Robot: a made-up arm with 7 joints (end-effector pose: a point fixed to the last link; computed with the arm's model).
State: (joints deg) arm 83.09 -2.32 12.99 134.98 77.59 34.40 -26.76
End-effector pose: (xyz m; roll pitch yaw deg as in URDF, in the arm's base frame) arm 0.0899 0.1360 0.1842 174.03 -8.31 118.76
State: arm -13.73 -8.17 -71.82 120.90 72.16 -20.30 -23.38
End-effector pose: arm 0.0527 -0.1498 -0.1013 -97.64 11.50 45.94
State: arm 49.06 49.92 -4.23 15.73 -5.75 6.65 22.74
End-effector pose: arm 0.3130 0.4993 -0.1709 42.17 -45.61 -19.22
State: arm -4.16 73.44 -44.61 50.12 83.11 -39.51 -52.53
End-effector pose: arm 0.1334 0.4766 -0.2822 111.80 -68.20 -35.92
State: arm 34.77 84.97 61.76 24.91 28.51 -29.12 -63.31
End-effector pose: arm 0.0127 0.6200 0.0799 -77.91 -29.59 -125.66
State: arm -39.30 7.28 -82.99 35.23 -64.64 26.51 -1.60
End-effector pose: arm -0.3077 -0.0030 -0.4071 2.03 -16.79 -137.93
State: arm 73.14 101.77 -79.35 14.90 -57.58 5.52 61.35
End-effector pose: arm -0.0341 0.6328 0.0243 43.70 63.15 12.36
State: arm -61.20 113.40 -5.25 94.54 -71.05 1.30 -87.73
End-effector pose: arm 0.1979 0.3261 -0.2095 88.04 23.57 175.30
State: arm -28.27 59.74 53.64 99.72 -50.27 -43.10 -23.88
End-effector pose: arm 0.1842 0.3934 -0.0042 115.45 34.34 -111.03
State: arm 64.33 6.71 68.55 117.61 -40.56 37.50 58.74
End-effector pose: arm 0.1348 0.3398 0.0362 -149.06 -60.73 -175.04
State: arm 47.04 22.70 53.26 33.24 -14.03 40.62 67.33
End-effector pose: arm 0.3648 0.4004 -0.2138 -82.22 -38.41 59.04
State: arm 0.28 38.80 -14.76 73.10 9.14 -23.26 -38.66
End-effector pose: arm 0.2615 0.2572 -0.3111 124.79 -60.71 -99.11
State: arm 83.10 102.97 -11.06 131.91 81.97 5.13 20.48
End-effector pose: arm 0.0465 0.1774 0.2011 113.54 -15.76 -156.91
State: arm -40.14 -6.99 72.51 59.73 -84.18 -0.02 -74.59
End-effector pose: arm -0.2220 0.2744 -0.3764 116.87 32.12 -16.32
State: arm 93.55 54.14 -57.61 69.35 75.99 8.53 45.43
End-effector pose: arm 0.3832 0.2582 0.1649 130.11 -64.89 173.03
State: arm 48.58 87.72 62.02 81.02 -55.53 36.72 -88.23
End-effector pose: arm -0.0883 0.4114 0.2516 -85.29 -59.41 -42.46
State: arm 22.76 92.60 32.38 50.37 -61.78 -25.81 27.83
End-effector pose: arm 0.1160 0.5315 0.1960 96.22 32.03 -42.53
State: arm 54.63 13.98 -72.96 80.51 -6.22 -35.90 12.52
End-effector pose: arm 0.3448 -0.0882 -0.1451 95.76 -22.43 169.20
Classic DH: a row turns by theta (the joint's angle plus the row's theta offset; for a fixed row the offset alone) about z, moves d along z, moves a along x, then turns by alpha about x. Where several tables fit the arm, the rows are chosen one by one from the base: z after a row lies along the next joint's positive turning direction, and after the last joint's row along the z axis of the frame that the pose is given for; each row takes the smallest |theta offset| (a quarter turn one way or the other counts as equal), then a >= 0, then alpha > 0; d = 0 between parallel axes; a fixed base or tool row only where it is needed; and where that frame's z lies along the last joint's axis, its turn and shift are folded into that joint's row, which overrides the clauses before.
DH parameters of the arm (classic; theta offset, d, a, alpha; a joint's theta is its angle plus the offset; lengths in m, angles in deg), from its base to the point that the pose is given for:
base (fixed): 0 0 0 90
joint 1: 90 -0.094 0 90
joint 2: 90 0 0 90
joint 3: 90 -0.264 0 90
joint 4: 0 0 0 -90
joint 5: 0 -0.281 0 -90
joint 6: -90 0 0 90
joint 7: 90 0 0 90
tool (fixed): -90 0 0 0

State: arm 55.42 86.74 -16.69 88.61 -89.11 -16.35 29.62
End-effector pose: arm 0.2317 0.3598 0.1671 141.49 67.34 -10.37
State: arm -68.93 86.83 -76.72 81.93 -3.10 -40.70 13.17
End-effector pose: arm -0.2450 0.3820 -0.1629 -75.46 -20.77 -60.19
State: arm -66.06 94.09 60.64 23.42 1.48 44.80 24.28
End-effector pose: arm 0.1450 0.6076 0.0045 68.22 3.44 17.80
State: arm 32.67 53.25 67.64 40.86 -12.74 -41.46 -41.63
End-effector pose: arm 0.1392 0.5775 -0.0876 -136.47 -39.23 -102.67
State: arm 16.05 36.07 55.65 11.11 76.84 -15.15 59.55
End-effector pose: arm 0.1427 0.4479 -0.3855 -112.12 -24.87 156.41
